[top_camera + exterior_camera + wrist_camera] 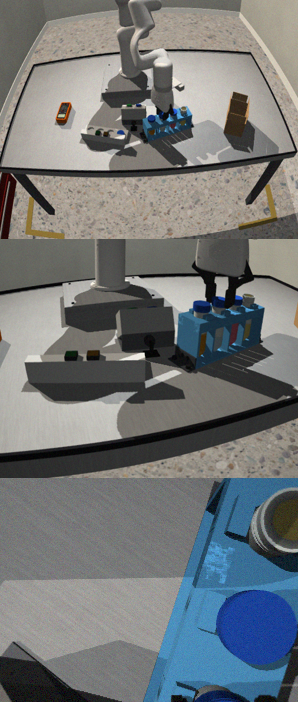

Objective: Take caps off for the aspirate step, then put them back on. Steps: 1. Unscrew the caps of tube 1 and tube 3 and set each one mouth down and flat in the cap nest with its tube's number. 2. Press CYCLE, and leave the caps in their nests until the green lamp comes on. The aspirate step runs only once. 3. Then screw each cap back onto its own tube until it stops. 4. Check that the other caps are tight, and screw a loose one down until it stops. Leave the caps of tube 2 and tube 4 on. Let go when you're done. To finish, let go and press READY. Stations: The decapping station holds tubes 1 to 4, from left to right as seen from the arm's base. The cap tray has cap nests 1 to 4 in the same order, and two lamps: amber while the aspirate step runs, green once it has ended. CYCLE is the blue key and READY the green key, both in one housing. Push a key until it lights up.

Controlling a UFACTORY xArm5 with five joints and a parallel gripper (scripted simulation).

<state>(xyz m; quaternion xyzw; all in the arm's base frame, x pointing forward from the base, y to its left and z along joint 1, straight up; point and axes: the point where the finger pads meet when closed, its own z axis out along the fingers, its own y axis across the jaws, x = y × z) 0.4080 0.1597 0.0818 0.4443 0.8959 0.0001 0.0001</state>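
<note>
Now: the blue cap 2 cm behind my hand, 5 cm to the left of it and 2 cm below it. The rest, counted from my hand: blue key: 12 cm behind, 11 cm to the right, 6 cm below; green key: 12 cm behind, 15 cm to the right, 6 cm below; grey key housing: 10 cm behind, 13 cm to the right, 8 cm below.
</note>
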